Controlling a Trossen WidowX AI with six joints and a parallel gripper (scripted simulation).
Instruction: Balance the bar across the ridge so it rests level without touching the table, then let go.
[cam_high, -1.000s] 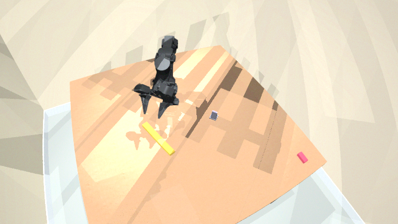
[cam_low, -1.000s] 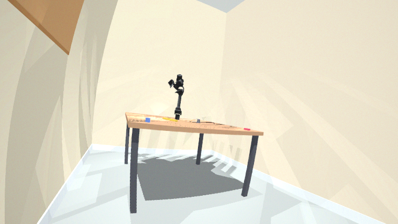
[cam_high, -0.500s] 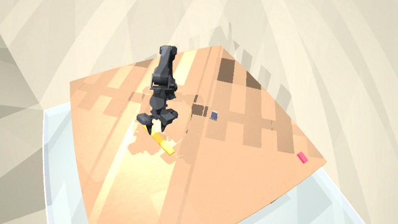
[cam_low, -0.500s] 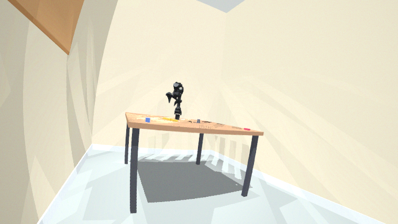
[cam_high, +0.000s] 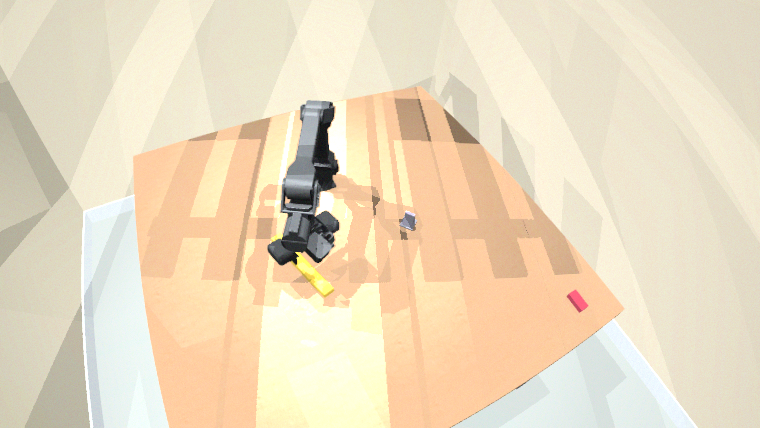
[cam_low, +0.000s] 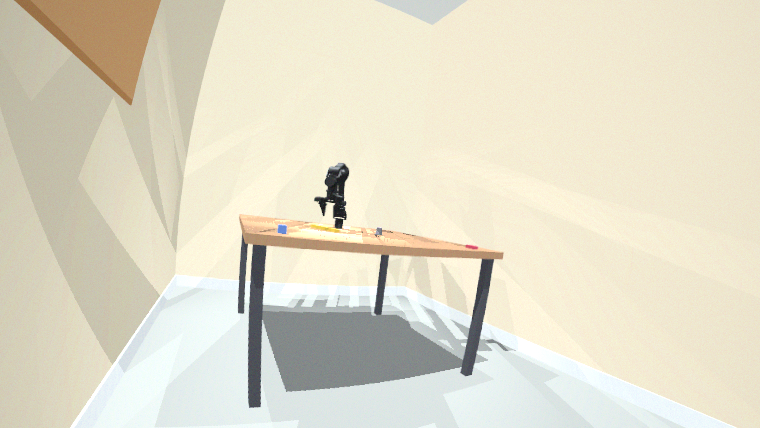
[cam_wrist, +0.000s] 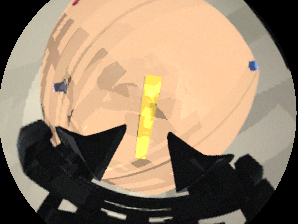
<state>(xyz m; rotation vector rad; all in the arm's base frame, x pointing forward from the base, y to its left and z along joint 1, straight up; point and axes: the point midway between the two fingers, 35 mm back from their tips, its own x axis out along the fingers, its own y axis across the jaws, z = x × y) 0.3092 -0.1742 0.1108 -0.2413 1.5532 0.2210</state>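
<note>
Right now the yellow bar is 30 mm behind my gripper tip, 10 mm to the right of it and 70 mm below it. From my gripper tip the other things lie so: blue block: 430 mm ahead, 330 mm to the right, 60 mm below.
</note>
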